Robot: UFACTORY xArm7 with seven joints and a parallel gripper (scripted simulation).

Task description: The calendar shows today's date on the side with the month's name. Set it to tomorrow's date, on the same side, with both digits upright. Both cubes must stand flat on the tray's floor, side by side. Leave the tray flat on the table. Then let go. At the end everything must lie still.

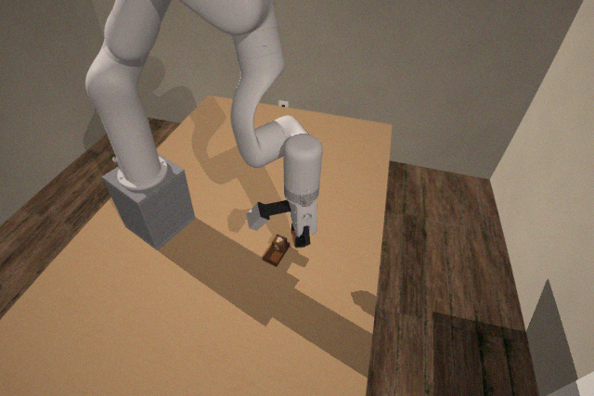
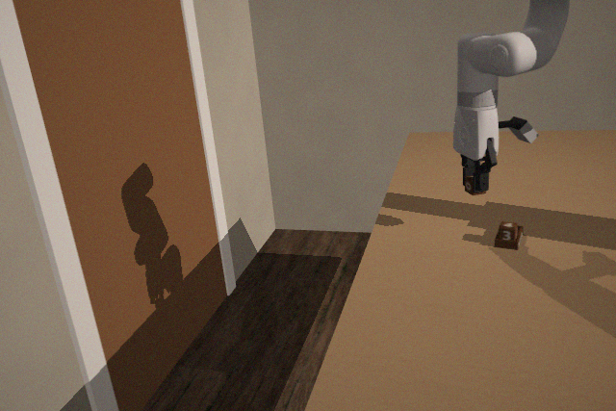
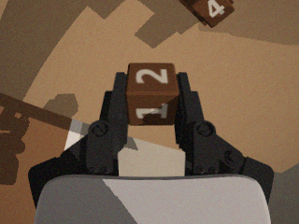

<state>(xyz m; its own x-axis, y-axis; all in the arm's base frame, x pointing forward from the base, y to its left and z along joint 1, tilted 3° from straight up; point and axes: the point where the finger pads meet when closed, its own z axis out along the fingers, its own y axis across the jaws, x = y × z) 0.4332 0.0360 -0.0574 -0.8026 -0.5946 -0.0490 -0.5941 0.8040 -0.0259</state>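
Right now the brown calendar tray is 120 mm below my hand, 70 mm behind it and 10 mm to the left of it. The rest, counted from my hand: digit cube 10 mm below.
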